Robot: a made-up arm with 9 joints. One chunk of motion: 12 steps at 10 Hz.
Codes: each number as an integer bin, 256 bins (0 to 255) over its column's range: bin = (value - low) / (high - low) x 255, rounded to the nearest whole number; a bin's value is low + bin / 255 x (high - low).
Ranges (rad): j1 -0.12..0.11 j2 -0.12..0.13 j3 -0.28..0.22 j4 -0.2..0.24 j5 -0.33..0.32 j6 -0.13..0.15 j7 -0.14..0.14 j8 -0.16..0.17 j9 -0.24..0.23
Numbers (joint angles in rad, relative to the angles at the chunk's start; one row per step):
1: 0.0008 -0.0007 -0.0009 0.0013 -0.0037 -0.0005 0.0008 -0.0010 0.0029
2: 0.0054 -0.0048 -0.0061 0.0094 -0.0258 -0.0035 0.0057 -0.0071 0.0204
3: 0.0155 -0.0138 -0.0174 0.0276 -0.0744 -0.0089 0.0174 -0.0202 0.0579
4: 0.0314 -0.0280 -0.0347 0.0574 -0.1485 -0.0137 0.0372 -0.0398 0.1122
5: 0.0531 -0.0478 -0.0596 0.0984 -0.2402 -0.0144 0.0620 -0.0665 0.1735
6: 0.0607 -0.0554 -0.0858 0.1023 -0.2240 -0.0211 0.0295 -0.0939 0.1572
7: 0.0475 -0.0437 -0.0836 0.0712 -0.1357 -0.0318 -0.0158 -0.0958 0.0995
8: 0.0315 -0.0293 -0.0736 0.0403 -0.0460 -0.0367 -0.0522 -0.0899 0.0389
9: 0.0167 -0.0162 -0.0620 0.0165 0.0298 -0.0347 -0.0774 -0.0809 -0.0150
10: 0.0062 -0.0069 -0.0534 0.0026 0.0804 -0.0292 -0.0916 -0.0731 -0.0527
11: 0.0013 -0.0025 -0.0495 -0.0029 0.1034 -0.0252 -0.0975 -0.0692 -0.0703
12: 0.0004 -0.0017 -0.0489 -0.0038 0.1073 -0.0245 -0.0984 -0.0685 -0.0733
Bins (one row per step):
1: 134 122 142 117 128 118 128 123 132
2: 139 118 140 121 119 115 133 118 141
3: 150 108 134 132 100 110 143 108 162
4: 168 94 125 149 71 106 161 93 191
5: 192 74 112 173 35 105 184 72 224
6: 200 66 99 175 42 99 154 51 216
7: 186 78 100 157 76 89 113 50 184
8: 168 93 105 139 111 85 80 54 151
9: 152 106 111 125 141 87 57 61 122
10: 140 115 116 117 161 92 44 67 102
11: 134 120 118 114 170 95 39 70 92
12: 133 121 118 114 172 96 38 71 90

